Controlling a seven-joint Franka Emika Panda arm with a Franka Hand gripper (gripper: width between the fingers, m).
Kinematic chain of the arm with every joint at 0, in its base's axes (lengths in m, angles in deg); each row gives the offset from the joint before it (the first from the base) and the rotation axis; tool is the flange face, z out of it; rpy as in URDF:
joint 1: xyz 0 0 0.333 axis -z
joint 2: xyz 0 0 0 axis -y
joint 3: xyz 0 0 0.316 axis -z
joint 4: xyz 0.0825 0 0 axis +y
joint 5: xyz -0.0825 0 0.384 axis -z
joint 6: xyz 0 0 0 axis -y
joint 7: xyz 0.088 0 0 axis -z
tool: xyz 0 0 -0.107 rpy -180 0 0
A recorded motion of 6 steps. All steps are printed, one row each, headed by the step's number.
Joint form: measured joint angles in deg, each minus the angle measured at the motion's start. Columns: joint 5, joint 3, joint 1, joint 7, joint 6, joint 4, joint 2.
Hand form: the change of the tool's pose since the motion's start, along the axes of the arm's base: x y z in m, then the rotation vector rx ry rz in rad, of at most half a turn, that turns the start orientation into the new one. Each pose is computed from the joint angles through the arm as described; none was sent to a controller.
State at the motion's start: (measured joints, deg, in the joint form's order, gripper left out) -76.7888 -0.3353 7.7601 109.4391 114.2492 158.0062 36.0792
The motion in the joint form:
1: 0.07 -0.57 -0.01 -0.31 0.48 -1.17 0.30
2: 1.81 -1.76 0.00 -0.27 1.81 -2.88 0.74
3: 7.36 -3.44 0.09 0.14 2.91 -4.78 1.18
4: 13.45 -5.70 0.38 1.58 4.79 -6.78 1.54
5: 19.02 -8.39 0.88 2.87 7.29 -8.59 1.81
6: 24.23 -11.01 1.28 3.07 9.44 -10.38 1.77
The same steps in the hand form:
1: 0.0040 0.0020 0.0110 -0.0165 -0.0305 0.0042
2: 0.0090 0.0056 0.0256 -0.0708 -0.0669 0.0167
3: 0.0122 0.0119 0.0388 -0.1832 -0.0960 0.0671
4: 0.0163 0.0191 0.0526 -0.3107 -0.1176 0.1033
5: 0.0209 0.0277 0.0659 -0.4394 -0.1472 0.1265
6: 0.0258 0.0385 0.0781 -0.5626 -0.1906 0.1622

